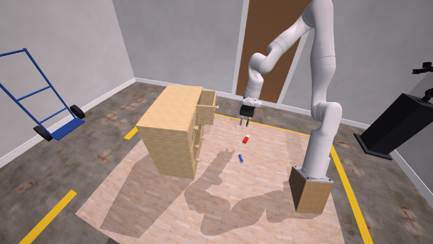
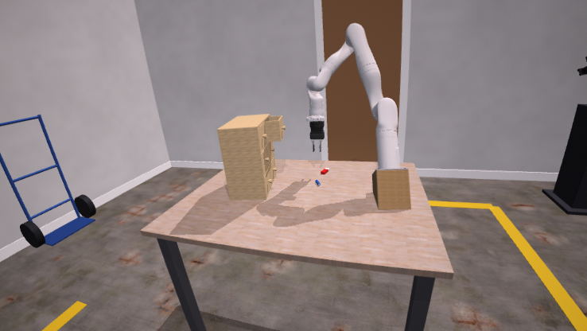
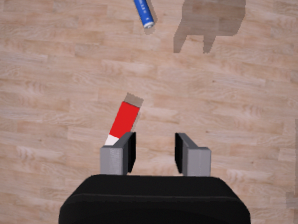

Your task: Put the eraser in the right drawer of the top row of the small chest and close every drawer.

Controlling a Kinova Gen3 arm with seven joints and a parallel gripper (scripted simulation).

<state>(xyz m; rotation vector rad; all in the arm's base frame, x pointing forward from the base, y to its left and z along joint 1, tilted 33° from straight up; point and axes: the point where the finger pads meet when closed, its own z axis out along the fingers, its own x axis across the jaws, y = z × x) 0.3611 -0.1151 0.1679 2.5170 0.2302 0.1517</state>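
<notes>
The white eraser lies 4 cm behind my hand, 2 cm to the right of it and 13 cm below it. Round my hand: small blue object: 3 cm behind, 14 cm to the left, 13 cm below.
</notes>
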